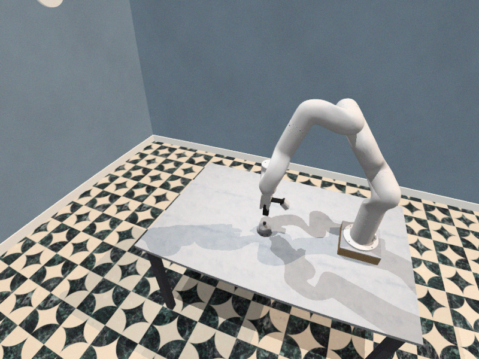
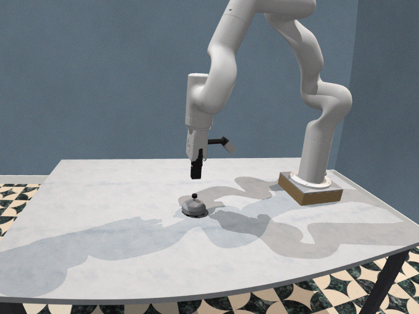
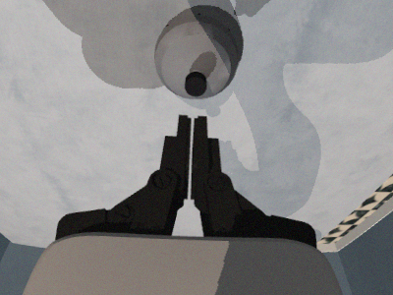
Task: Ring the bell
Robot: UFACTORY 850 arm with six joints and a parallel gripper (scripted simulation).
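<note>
My gripper is now 90 mm above the black button. Round my hand: bell 110 mm below.
</note>
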